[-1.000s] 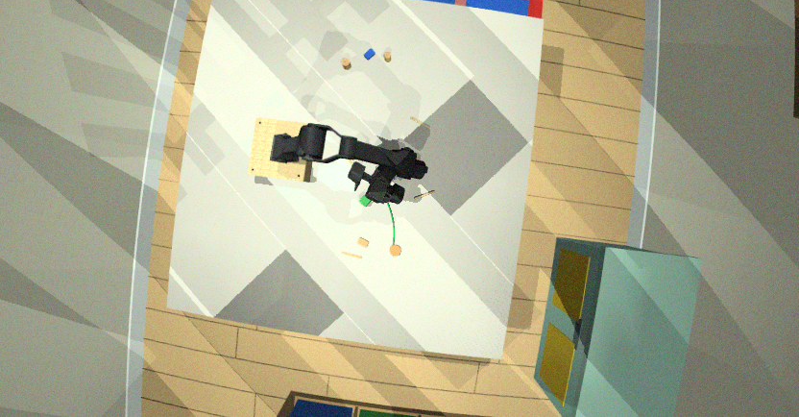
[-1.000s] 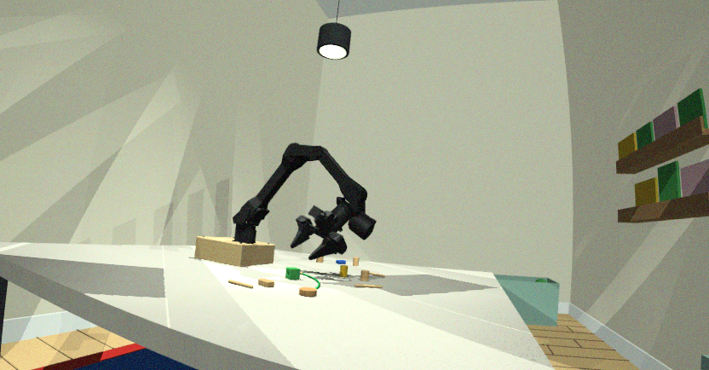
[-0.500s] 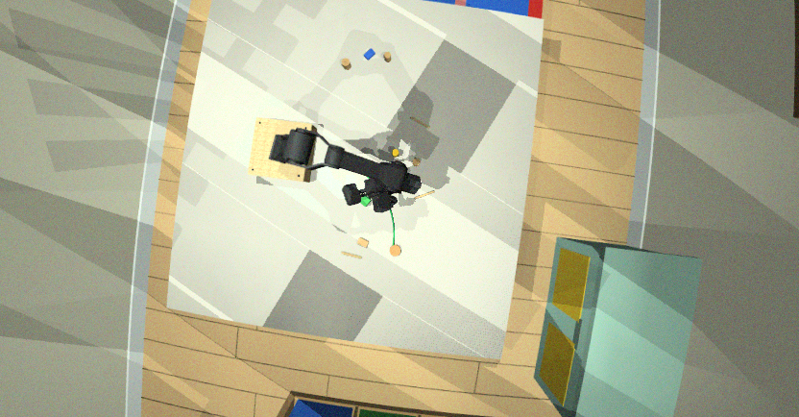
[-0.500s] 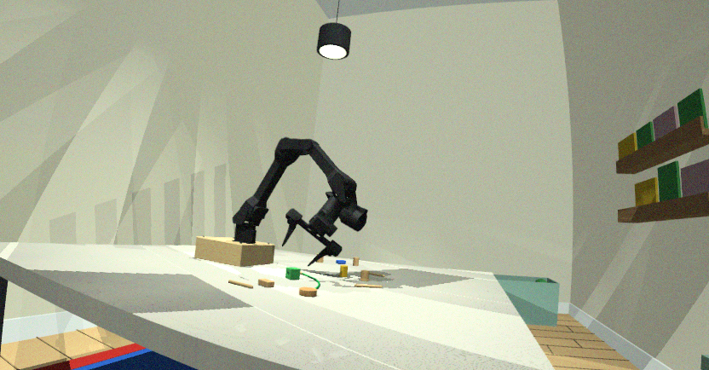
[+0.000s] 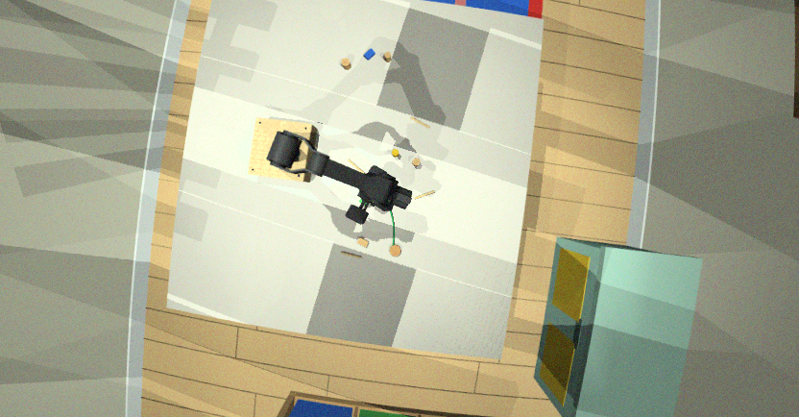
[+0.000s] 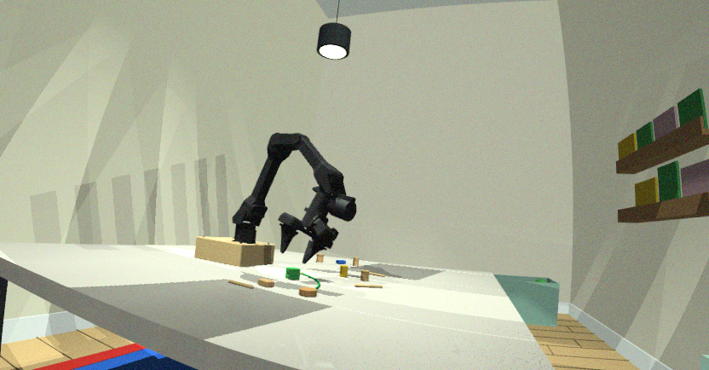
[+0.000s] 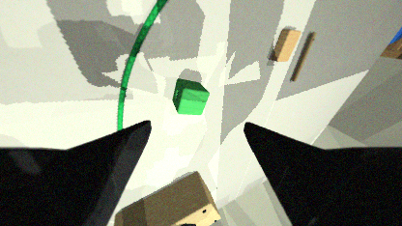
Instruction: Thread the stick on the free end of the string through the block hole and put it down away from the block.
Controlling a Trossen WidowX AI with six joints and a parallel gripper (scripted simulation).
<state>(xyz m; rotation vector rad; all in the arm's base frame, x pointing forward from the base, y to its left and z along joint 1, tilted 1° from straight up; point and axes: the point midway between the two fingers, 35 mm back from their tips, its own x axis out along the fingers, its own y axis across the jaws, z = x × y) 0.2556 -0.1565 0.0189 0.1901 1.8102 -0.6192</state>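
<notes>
My gripper tip is now 4 cm above the green block, 1 cm to the left of it and 1 cm short of it. Also, from my gripper tip: yellow cylinder (16 cm to the left, 12 cm ahead, 4 cm below); wooden block (16 cm to the right, 5 cm below, 1 cm behind); round wooden button (19 cm to the right, 11 cm ahead, 5 cm below).
</notes>
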